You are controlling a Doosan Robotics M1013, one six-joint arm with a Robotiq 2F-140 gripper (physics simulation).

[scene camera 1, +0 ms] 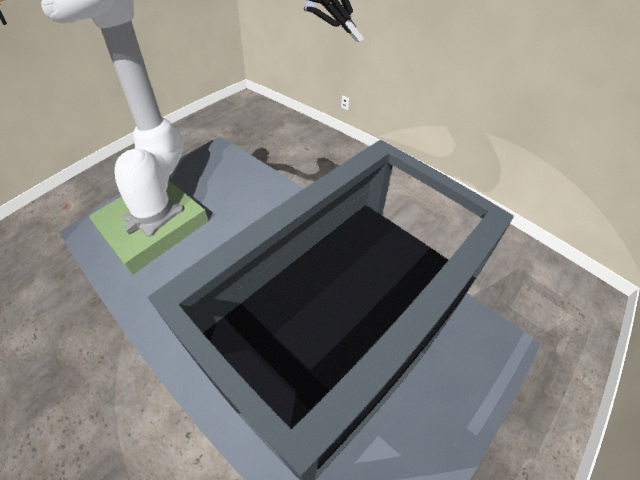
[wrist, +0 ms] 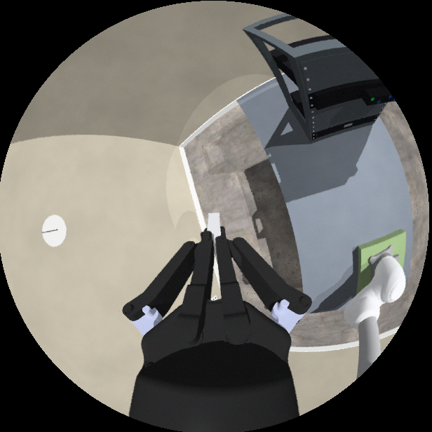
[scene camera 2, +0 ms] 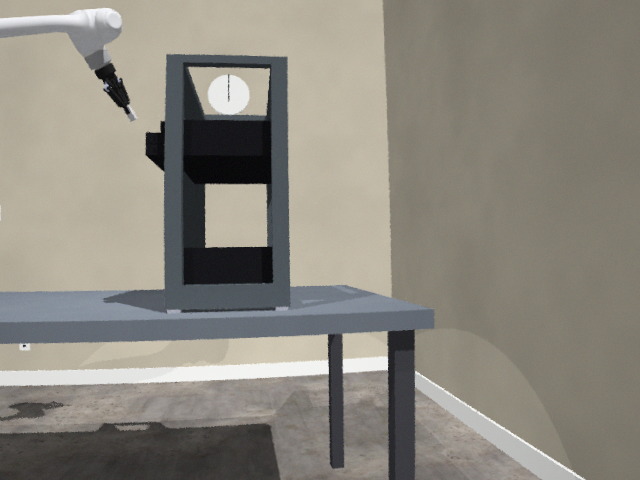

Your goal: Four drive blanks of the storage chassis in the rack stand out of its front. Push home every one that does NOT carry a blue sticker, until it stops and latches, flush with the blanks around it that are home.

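Seen in the pictures: gripper, between the fingertips: [scene camera 1: 359, 39] [scene camera 2: 134, 120]; arm's base, origin of its link: [scene camera 1: 153, 214].
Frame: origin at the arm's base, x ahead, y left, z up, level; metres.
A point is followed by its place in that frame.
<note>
My gripper [scene camera 1: 356, 33] {x 0.584, y 0.465, z 0.622 m} [scene camera 2: 131, 113] {x 0.584, y 0.465, z 0.622 m} [wrist: 214, 220] is shut and empty, with a white tip at its fingers. It hangs apart from the rack [scene camera 1: 266, 232] {x 0.778, y -0.169, z 0.552 m} [scene camera 2: 174, 206] {x 0.738, y -0.353, z 0.183 m} [wrist: 303, 70], at the front side and above the height of the chassis. The black storage chassis [scene camera 1: 336, 279] {x 0.860, y -0.090, z 0.398 m} [scene camera 2: 227, 137] {x 0.863, y -0.346, z 0.355 m} [wrist: 340, 96] sits in the rack's upper half. A dark block [scene camera 2: 153, 143] {x 0.688, y -0.309, z 0.341 m} stands out of its front in scene camera 2. In the wrist view, small green and blue marks show on the protruding part [wrist: 375, 96]. Single blanks are too small to tell apart, and scene camera 1 hides the front.
A second black unit [scene camera 2: 227, 265] {x 0.862, y -0.340, z 0.043 m} [wrist: 347, 128] sits low in the rack. The rack stands on the blue-grey table [scene camera 1: 413, 392] {x 1.117, y -0.028, z -0.064 m} [scene camera 2: 361, 315] {x 1.132, y -0.520, z -0.071 m} [wrist: 340, 200]. The arm's base is on a green block [scene camera 1: 170, 235] {x 0.135, y -0.029, z -0.009 m} [wrist: 366, 255]. A white wall disc [scene camera 2: 228, 94] [wrist: 54, 230] shows behind.
</note>
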